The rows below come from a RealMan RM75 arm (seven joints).
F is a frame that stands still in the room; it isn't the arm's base.
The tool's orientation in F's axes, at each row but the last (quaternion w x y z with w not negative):
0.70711, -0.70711, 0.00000, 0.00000
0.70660, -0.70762, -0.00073, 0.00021
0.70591, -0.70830, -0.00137, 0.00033
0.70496, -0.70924, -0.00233, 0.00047
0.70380, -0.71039, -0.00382, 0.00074
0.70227, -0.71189, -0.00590, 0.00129
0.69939, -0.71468, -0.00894, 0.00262
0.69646, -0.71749, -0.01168, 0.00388
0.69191, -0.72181, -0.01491, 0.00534
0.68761, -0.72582, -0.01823, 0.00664
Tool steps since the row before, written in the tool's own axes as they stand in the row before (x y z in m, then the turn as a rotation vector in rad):
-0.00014, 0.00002, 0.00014, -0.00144, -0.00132, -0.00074
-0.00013, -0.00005, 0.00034, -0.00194, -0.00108, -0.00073
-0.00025, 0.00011, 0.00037, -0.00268, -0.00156, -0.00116
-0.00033, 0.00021, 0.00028, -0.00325, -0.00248, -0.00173
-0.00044, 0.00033, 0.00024, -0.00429, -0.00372, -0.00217
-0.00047, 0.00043, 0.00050, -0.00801, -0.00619, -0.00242
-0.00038, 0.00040, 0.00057, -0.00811, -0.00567, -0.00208
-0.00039, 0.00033, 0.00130, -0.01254, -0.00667, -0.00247
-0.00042, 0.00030, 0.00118, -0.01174, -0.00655, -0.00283
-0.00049, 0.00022, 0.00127, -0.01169, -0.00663, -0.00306
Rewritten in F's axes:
-0.00014, 0.00014, -0.00002, -0.00144, -0.00074, 0.00132
-0.00013, 0.00034, 0.00005, -0.00194, -0.00073, 0.00108
-0.00025, 0.00037, -0.00011, -0.00268, -0.00116, 0.00156
-0.00033, 0.00028, -0.00021, -0.00325, -0.00173, 0.00248
-0.00044, 0.00023, -0.00033, -0.00429, -0.00216, 0.00372
-0.00047, 0.00049, -0.00044, -0.00803, -0.00242, 0.00617
-0.00039, 0.00055, -0.00042, -0.00813, -0.00209, 0.00564
-0.00041, 0.00128, -0.00037, -0.01256, -0.00255, 0.00661
-0.00045, 0.00115, -0.00036, -0.01175, -0.00289, 0.00651
-0.00053, 0.00124, -0.00030, -0.01169, -0.00311, 0.00661

